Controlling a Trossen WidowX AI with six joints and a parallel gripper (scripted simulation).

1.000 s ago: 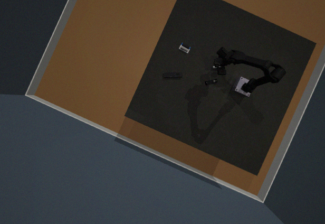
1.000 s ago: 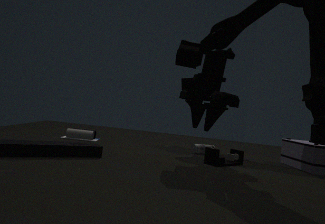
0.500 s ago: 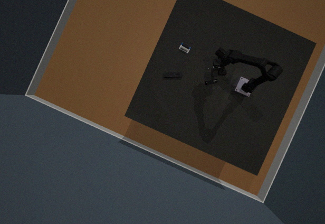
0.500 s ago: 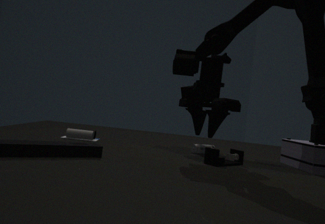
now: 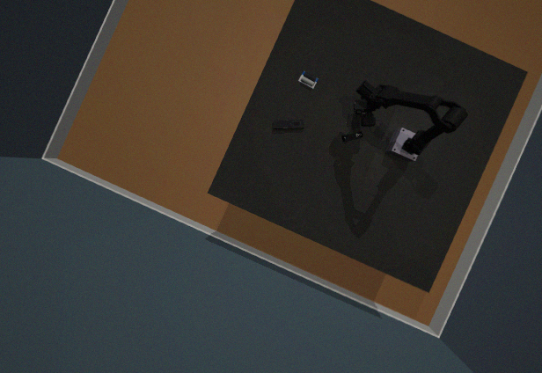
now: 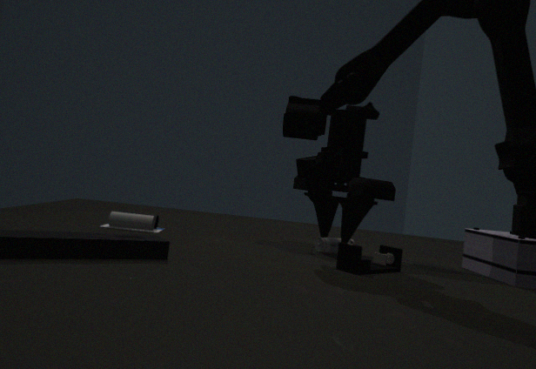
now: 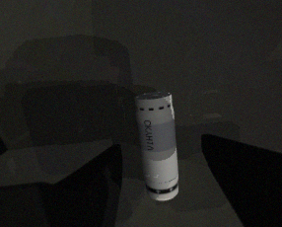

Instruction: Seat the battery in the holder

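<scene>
Now: the battery 10 mm below my gripper tip. Also, from my gripper tip: black slab (270 mm to the left, 270 mm ahead).
</scene>
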